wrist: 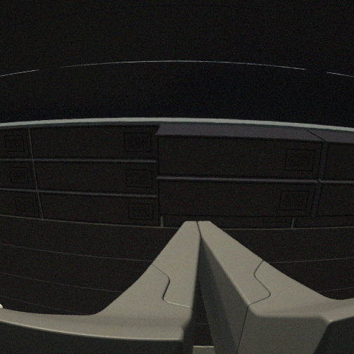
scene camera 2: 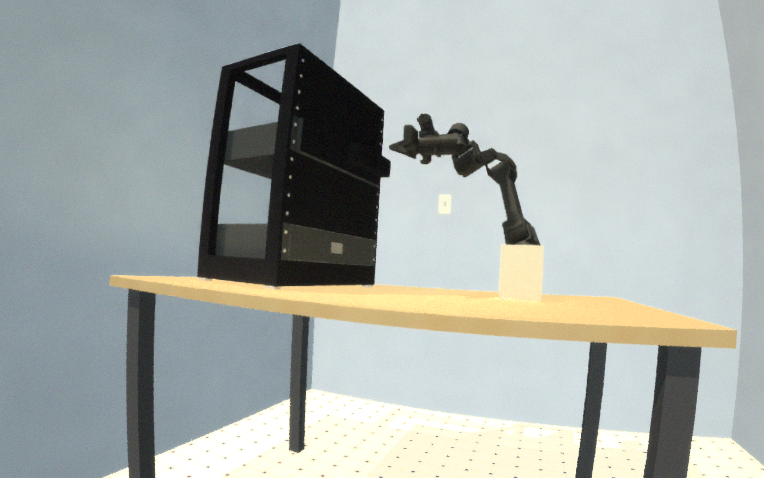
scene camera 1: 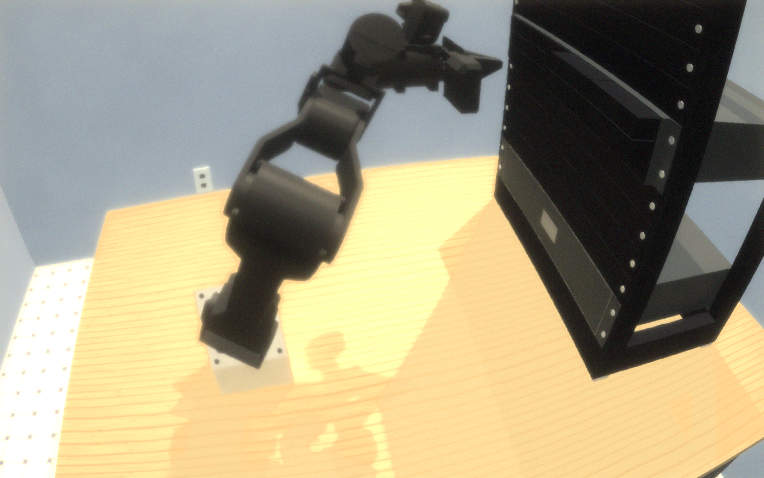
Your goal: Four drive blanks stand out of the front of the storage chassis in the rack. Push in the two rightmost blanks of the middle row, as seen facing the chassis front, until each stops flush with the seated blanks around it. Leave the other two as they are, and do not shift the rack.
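Where they show: gripper, fingertip midpoint: (scene camera 2: pixel 389 147) (scene camera 1: pixel 501 63); arm's base, link origin: (scene camera 2: pixel 523 263) (scene camera 1: pixel 237 330).
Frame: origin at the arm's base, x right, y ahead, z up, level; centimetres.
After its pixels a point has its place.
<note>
The black rack (scene camera 1: pixel 639 281) @[z 11.4, x 13.1, y 50.3 cm] (scene camera 2: pixel 276 225) @[z 5.3, x -37.3, y 52.5 cm] holds the storage chassis, whose pale top edge (wrist: pixel 200 120) crosses the wrist view. Four blanks stand out as a block: an upper blank (wrist: pixel 225 156) and a middle-row blank (wrist: pixel 220 197) in one column, and the upper blank (wrist: pixel 341 162) and middle-row blank (wrist: pixel 340 199) of the rightmost column, cut off by the frame edge. Seated blanks (wrist: pixel 90 142) lie left of them. My gripper (scene camera 1: pixel 500 64) @[z 31.0, x -9.9, y 36.8 cm] (scene camera 2: pixel 390 147) @[z 31.0, x -9.9, y 36.8 cm] (wrist: pixel 195 232) is shut and empty. Its tips appear just below the left protruding middle-row blank, apart from the front in scene camera 1.
Below the chassis are black panels (wrist: pixel 75 250) and a grey unit (scene camera 1: pixel 580 264) @[z 3.3, x -0.2, y 50.1 cm] (scene camera 2: pixel 315 242) @[z 2.5, x -22.8, y 50.7 cm] with a light label. The rack and the arm's pale base block (scene camera 1: pixel 253 374) @[z -6.1, x 3.1, y 0.9 cm] (scene camera 2: pixel 521 273) @[z -2.8, x -4.4, y 0.0 cm] stand on the wooden table (scene camera 1: pixel 450 338) @[z -9.7, x -2.0, y 30.9 cm] (scene camera 2: pixel 422 318) @[z -10.6, x -52.7, y 10.4 cm]. A wall with an outlet (scene camera 1: pixel 202 180) is behind.
</note>
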